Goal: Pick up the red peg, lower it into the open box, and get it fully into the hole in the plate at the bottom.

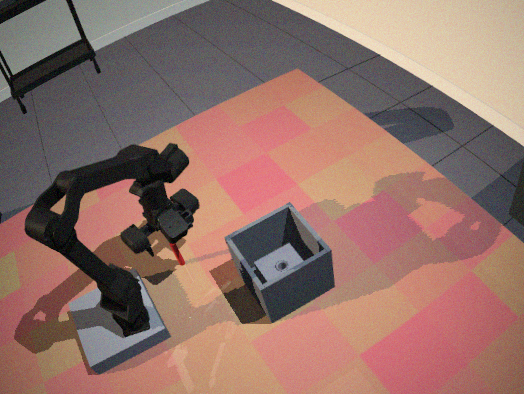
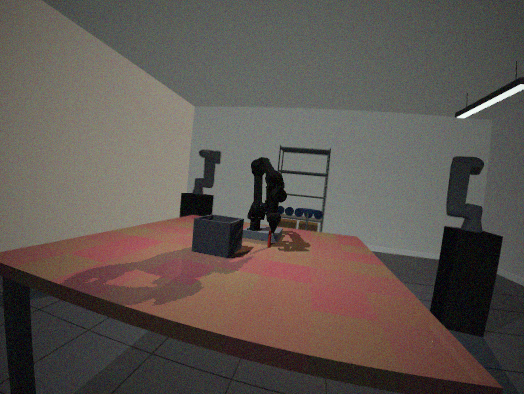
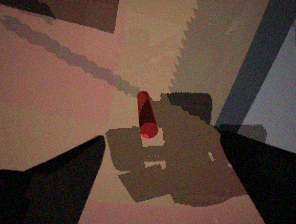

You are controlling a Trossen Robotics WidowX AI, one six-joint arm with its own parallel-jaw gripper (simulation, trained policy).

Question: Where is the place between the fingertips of the gripper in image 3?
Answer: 162, 138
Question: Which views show the plate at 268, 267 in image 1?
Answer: Image 1 only.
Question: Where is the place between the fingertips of the gripper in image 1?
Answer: At 167, 244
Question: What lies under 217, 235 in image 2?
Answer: A box.
